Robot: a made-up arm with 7 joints.
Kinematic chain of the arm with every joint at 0, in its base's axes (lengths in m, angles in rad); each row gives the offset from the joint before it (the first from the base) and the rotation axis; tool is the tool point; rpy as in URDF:
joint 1: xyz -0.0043 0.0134 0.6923 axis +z
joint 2: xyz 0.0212 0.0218 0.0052 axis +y
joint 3: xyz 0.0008 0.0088 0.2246 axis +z
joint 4: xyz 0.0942 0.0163 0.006 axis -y
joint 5: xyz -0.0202 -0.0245 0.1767 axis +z
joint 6: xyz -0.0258 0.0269 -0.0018 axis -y
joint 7: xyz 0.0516 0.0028 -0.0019 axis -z
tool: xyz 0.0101 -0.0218 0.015 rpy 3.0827 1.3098 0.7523
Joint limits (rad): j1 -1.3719..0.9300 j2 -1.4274..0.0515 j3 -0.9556..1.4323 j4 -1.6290..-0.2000 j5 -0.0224..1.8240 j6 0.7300..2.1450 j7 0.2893..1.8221
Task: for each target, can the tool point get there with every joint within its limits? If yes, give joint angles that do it. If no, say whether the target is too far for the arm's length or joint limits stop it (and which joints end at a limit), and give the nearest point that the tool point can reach.
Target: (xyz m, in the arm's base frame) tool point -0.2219 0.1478 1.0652
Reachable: yes | joints -0.2314 -0.8568 0.8433 -0.3152 1.1551 1.8145 1.3590
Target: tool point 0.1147 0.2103 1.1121
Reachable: yes | joints -0.4096 -0.4688 0.8227 -1.1828 0.2031 1.4804 0.7257
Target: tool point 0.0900 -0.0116 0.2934
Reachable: no: joint limits stop it (at a limit: joint 1, joint 2, joint 3, joint 4, joint 5, joint 6, joint 7) | nearest point 0.2741 0.2987 0.7581 | short by 0.588 m
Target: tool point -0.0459 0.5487 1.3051
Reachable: no: too far | nearest point -0.0284 0.3238 1.0889 | short by 0.312 m
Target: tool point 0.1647 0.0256 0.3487
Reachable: no: joint limits stop it (at a limit: joint 1, joint 2, joint 3, joint 4, joint 5, joint 6, joint 7) | nearest point 0.2741 0.2987 0.7581 | short by 0.504 m
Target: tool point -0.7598 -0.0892 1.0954
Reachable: no: too far | nearest point -0.4271 -0.0440 0.9259 | short by 0.376 m
